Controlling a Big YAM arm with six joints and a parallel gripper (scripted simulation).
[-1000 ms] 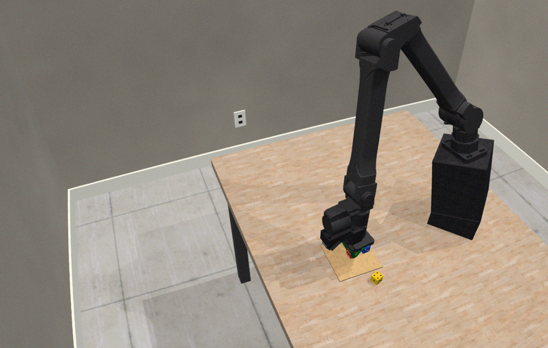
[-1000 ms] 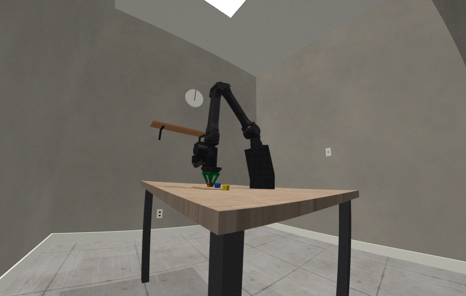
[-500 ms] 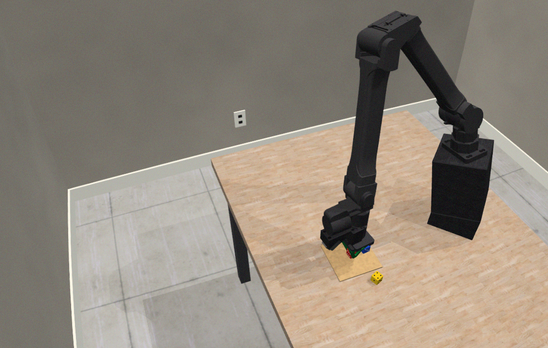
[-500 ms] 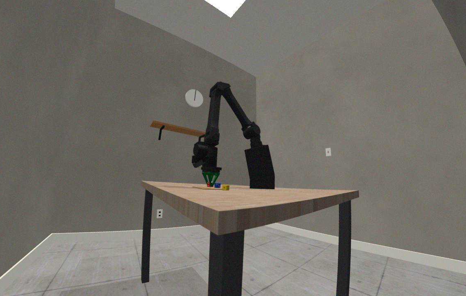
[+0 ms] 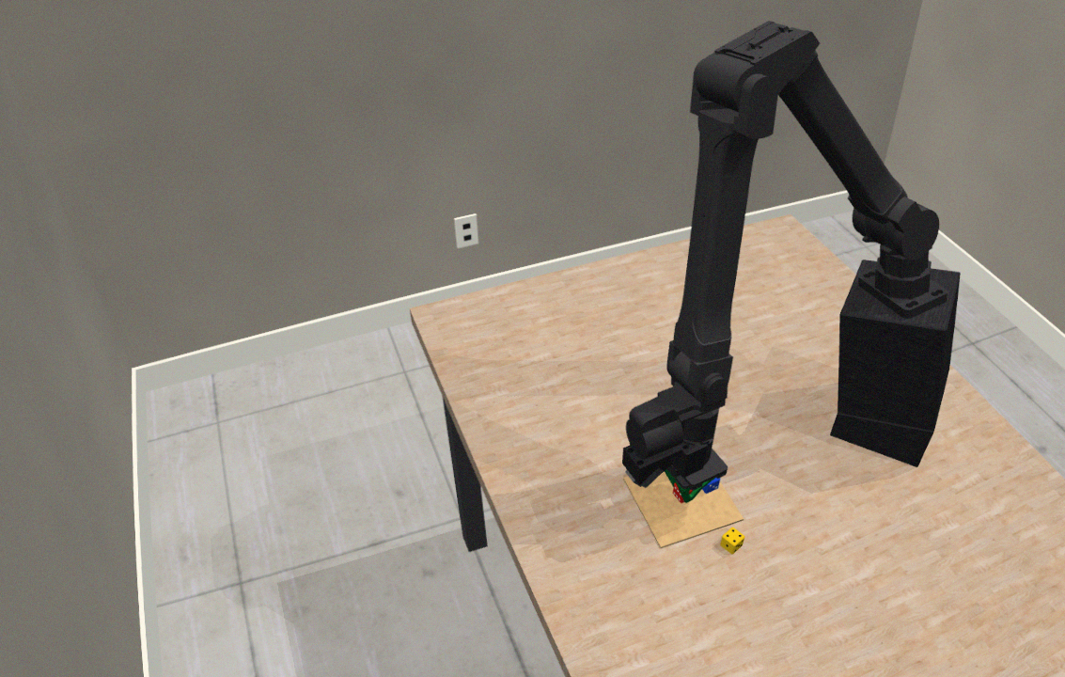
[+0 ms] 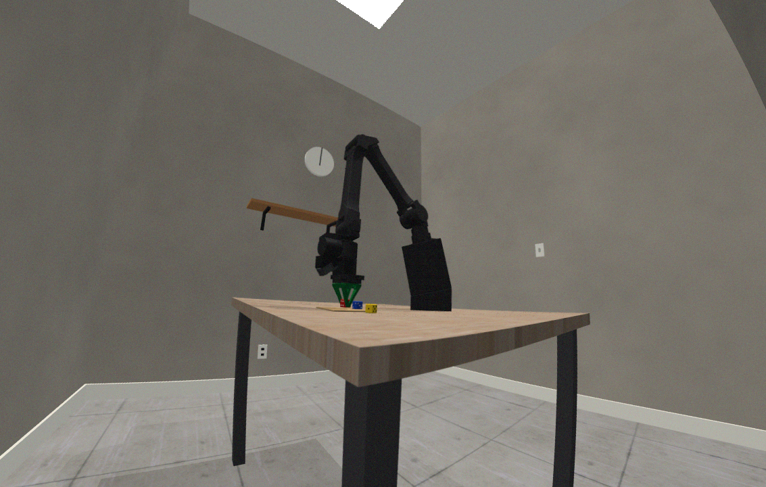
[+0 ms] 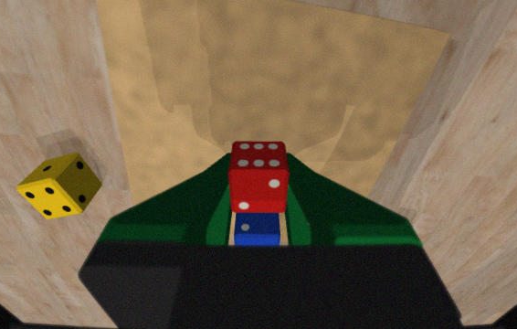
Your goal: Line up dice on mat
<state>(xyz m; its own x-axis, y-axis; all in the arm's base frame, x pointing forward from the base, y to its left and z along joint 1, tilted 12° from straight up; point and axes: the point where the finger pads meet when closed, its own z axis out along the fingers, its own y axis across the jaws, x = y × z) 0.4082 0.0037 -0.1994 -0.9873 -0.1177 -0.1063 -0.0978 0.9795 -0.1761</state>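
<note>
Right now my hand is right at the red die. Also, from my hand: blue die 5 cm behind; then tan mat 2 cm below; then yellow die 11 cm to the left, 2 cm behind, 1 cm below.
</note>
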